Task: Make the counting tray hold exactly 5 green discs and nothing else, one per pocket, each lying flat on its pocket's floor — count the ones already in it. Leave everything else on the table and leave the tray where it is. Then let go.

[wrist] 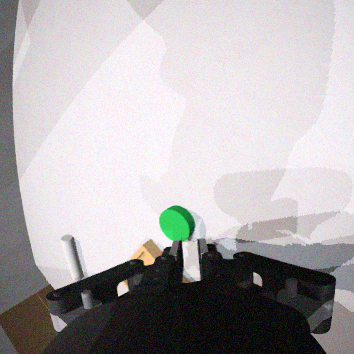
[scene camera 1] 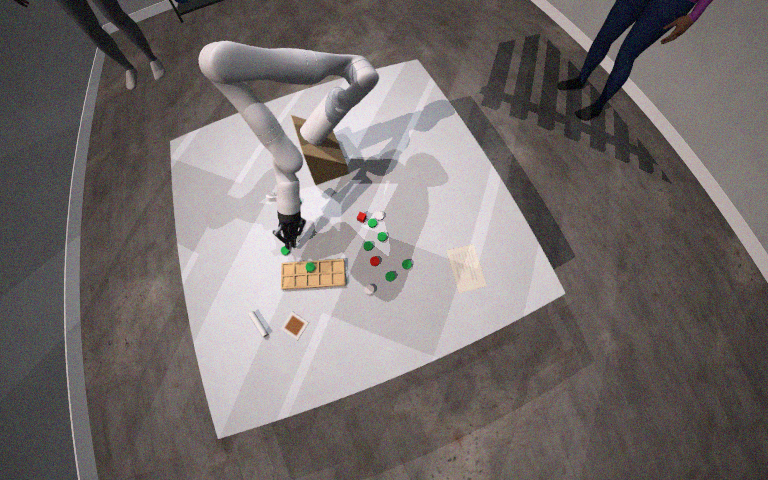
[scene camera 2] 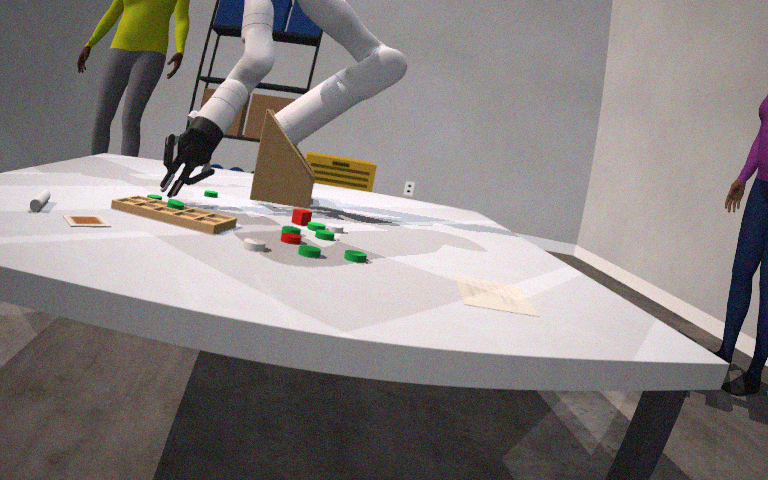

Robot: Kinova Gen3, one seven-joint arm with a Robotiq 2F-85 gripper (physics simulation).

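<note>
The wooden counting tray (scene camera 1: 314,288) (scene camera 2: 223,228) (wrist: 148,250) has two rows of pockets. One green disc (scene camera 1: 310,266) (scene camera 2: 175,203) is in its back row near the middle and looks high, at rim level. Another green disc (scene camera 1: 284,250) (scene camera 2: 154,196) (wrist: 176,223) lies on the table behind the tray's left end. My gripper (scene camera 1: 290,246) (scene camera 2: 167,191) (wrist: 189,250) is shut to a narrow gap, empty, low beside that disc. A green disc (scene camera 2: 210,193) lies further back, mostly hidden by the arm in scene camera 1. Several green discs, including one (scene camera 1: 390,276) (scene camera 2: 309,251), lie right of the tray.
Right of the tray are a red disc (scene camera 1: 374,260) (scene camera 2: 291,238), a red cube (scene camera 1: 361,216) (scene camera 2: 301,216) and two white discs (scene camera 1: 370,289) (scene camera 2: 254,245). In front are a white cylinder (scene camera 1: 258,324) (scene camera 2: 39,200) (wrist: 72,257) and a coaster (scene camera 1: 295,325) (scene camera 2: 86,220). A paper (scene camera 1: 466,268) lies far right.
</note>
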